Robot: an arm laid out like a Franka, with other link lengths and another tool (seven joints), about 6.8 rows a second.
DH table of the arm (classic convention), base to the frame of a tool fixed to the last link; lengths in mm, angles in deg. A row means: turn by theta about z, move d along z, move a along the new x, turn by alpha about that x. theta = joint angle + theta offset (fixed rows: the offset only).
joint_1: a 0; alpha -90; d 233.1; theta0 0
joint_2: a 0; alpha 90; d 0; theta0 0
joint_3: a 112.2; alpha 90; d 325.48; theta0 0
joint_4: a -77.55; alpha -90; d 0; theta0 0
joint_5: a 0; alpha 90; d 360.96; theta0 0
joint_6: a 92.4; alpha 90; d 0; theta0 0
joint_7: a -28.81; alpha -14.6; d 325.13; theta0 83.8
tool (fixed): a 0; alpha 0; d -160.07; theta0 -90
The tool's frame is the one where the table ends.
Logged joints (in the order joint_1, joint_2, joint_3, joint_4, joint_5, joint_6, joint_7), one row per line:
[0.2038, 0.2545, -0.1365, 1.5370, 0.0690, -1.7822, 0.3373]
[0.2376, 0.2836, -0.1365, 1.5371, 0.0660, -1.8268, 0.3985]
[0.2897, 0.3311, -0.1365, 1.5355, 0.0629, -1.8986, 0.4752]
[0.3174, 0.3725, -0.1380, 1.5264, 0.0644, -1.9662, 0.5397]
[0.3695, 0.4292, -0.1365, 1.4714, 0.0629, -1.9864, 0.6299]
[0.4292, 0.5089, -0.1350, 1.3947, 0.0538, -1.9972, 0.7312]
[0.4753, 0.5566, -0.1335, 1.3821, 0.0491, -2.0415, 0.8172]
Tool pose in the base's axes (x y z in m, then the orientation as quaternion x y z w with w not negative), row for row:
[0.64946, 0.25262, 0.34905, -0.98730, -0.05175, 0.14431, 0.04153]
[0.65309, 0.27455, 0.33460, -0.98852, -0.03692, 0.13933, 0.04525]
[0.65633, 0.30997, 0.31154, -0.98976, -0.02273, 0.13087, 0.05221]
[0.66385, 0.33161, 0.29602, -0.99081, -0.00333, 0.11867, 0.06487]
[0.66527, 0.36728, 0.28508, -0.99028, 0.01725, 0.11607, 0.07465]
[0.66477, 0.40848, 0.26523, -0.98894, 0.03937, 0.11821, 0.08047]
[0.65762, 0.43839, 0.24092, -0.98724, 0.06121, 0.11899, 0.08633]
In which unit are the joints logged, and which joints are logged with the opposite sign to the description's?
The joints are logged in radians. Opposite sign: joint_3, joint_4, joint_6.
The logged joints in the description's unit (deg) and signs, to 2 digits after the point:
[11.68, 14.58, 7.82, -88.06, 3.95, 102.11, 19.33]
[13.61, 16.25, 7.82, -88.07, 3.78, 104.67, 22.83]
[16.60, 18.97, 7.82, -87.98, 3.60, 108.78, 27.23]
[18.19, 21.34, 7.91, -87.46, 3.69, 112.65, 30.92]
[21.17, 24.59, 7.82, -84.31, 3.60, 113.81, 36.09]
[24.59, 29.16, 7.73, -79.91, 3.08, 114.43, 41.89]
[27.23, 31.89, 7.65, -79.19, 2.81, 116.97, 46.82]

